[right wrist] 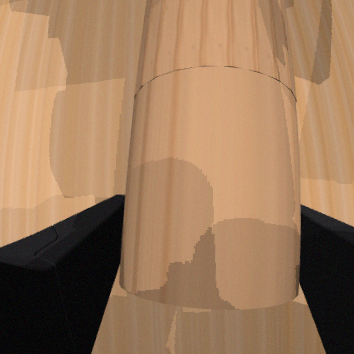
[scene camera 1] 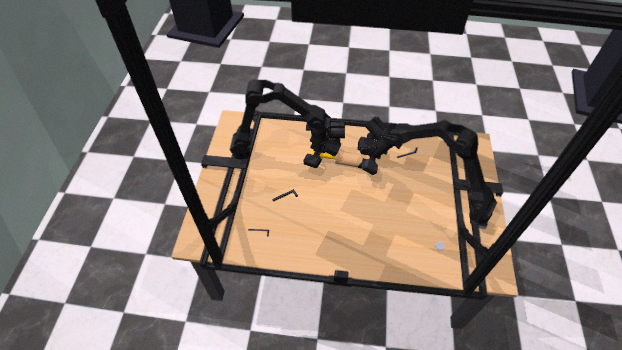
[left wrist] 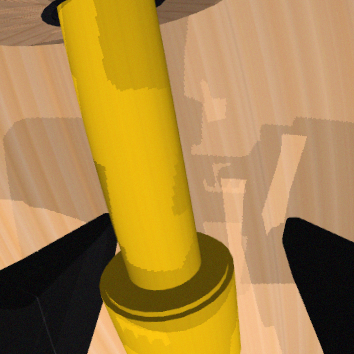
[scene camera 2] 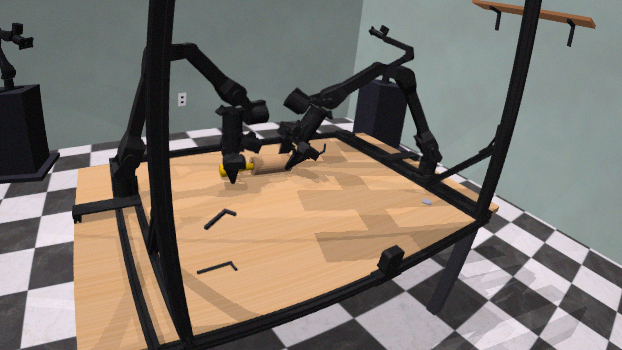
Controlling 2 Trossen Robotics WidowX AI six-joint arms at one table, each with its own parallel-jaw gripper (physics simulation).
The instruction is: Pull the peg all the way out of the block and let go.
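Frame: origin at the left arm's base, x ahead, y left, z up, level; metres.
Seen in the pictures: left gripper, fingertip midpoint: (scene camera 1: pixel 319 160) (left wrist: pixel 202 227) (scene camera 2: pixel 232 178); right gripper, fingertip midpoint: (right wrist: pixel 207 211) (scene camera 1: pixel 359 162) (scene camera 2: pixel 281 165); left arm's base, origin of the base link: (scene camera 1: pixel 240 155) (scene camera 2: pixel 125 194); right arm's base, origin of the base link: (scene camera 1: pixel 478 218) (scene camera 2: pixel 426 172).
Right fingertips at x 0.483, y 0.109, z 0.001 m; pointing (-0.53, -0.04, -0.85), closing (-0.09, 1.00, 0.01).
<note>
Offsets run from my right fingertips to a thing's top centre. "spot": to the spot under its first point.
A wooden cylinder block {dx -0.036, dy -0.003, dz +0.036 m} (scene camera 1: pixel 349 160) (scene camera 2: pixel 269 164) (right wrist: pixel 211 140) lies on its side on the table. A yellow peg {dx -0.135, dy -0.012, dz +0.023 m} (scene camera 1: pixel 326 155) (scene camera 2: pixel 248 166) (left wrist: pixel 140 140) with a thicker cap sticks out of the block's left end; the block's end face {spot: dx -0.098, dy +0.009, dz +0.010 m} (left wrist: pixel 21 28) shows at the top of the left wrist view. My left gripper (scene camera 1: pixel 321 155) (scene camera 2: pixel 234 167) (left wrist: pixel 202 227) is lowered over the peg near its cap. Its fingers are open, one on each side; the left one is close to the peg, the right one stands clear. My right gripper (scene camera 1: pixel 363 157) (scene camera 2: pixel 297 157) (right wrist: pixel 207 211) is shut on the block's right end.
Three black L-shaped keys lie on the table, one {dx -0.239, dy -0.246, dz -0.012 m} (scene camera 1: pixel 285 195) (scene camera 2: pixel 219 217) near the middle left, one {dx -0.282, dy -0.421, dz -0.014 m} (scene camera 1: pixel 259 230) (scene camera 2: pixel 216 267) at the front left and one {dx +0.181, dy +0.113, dz +0.012 m} (scene camera 1: pixel 407 153) behind the right gripper. A small grey square {spot: dx +0.367, dy -0.283, dz -0.017 m} (scene camera 1: pixel 439 246) (scene camera 2: pixel 426 201) lies at the front right. A black frame (scene camera 1: pixel 341 276) rims the table.
</note>
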